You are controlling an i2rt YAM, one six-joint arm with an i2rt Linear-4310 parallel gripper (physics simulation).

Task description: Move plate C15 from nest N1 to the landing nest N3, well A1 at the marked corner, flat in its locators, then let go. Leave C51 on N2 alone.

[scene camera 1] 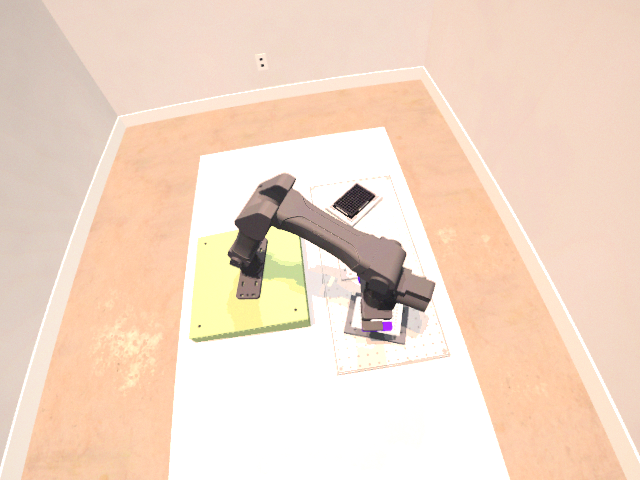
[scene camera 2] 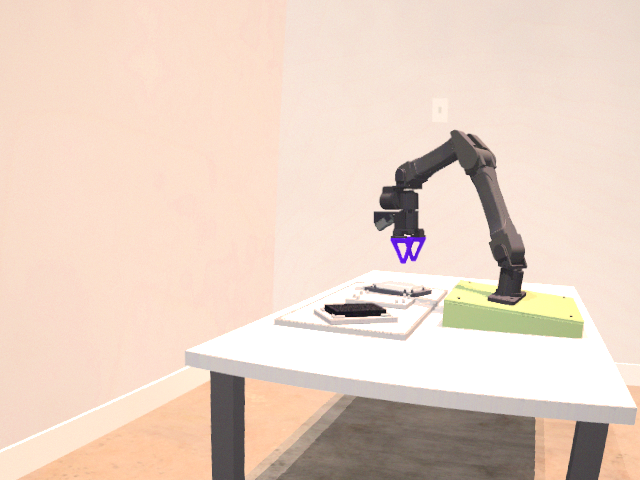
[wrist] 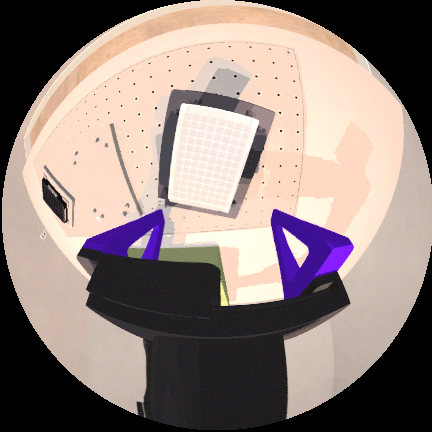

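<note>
A white gridded plate (scene camera 1: 356, 316) (scene camera 2: 400, 285) (wrist: 212, 157) lies in a dark grey nest (scene camera 1: 373, 337) (scene camera 2: 421, 292) (wrist: 200, 98). A black plate (scene camera 1: 354, 200) (scene camera 2: 354, 309) (wrist: 54, 200) sits in a white nest (scene camera 1: 368, 209) (scene camera 2: 361, 320) at the other end of the board. Between them is an empty white nest (scene camera 2: 379, 300) (wrist: 102, 175) with upright locators, mostly hidden by the arm in scene camera 1. Plate names and the marked corner cannot be read. My gripper (scene camera 1: 372, 304) (scene camera 2: 408, 260) (wrist: 217, 214) is open and empty, high above the dark nest; the plate looks slightly turned relative to the fingers.
The nests stand on a perforated board (scene camera 1: 361, 361) (scene camera 2: 310, 324) (wrist: 285, 75) on the white table (scene camera 1: 268, 413) (scene camera 2: 439, 366). A green-yellow base block (scene camera 1: 232, 320) (scene camera 2: 496, 320) carries the arm beside the board. The arm stretches across the board.
</note>
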